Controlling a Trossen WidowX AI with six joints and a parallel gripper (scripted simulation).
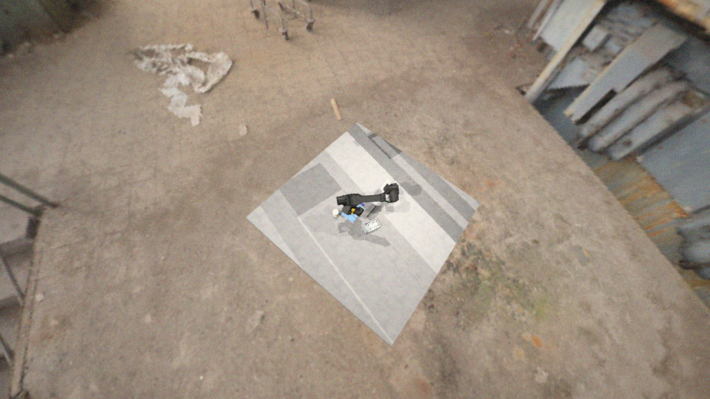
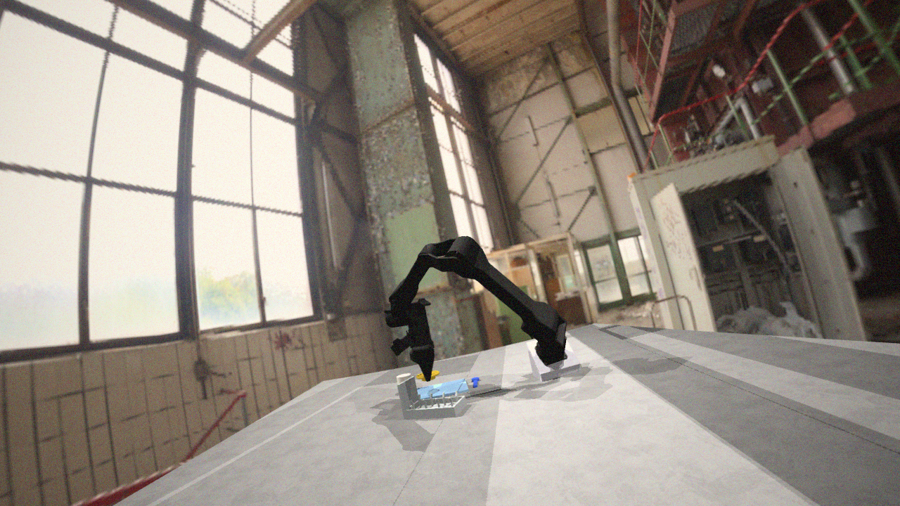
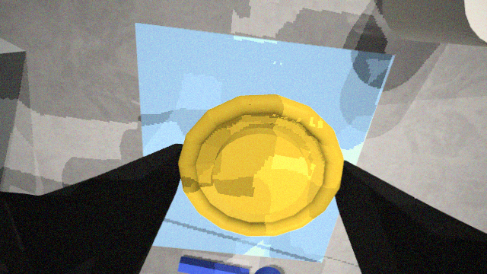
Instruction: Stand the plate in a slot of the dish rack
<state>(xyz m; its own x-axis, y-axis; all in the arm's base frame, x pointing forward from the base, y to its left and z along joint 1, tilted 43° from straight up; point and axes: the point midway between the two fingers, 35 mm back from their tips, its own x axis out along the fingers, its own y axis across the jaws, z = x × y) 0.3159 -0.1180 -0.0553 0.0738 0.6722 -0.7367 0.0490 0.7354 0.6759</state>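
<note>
My gripper tip is now 19 cm to the right of the dish rack and 2 cm above it. Round my gripper tip: white cylinder 8 cm to the right, 7 cm ahead, 2 cm below; yellow plate 1 cm above; blue object 13 cm behind, 4 cm below.
</note>
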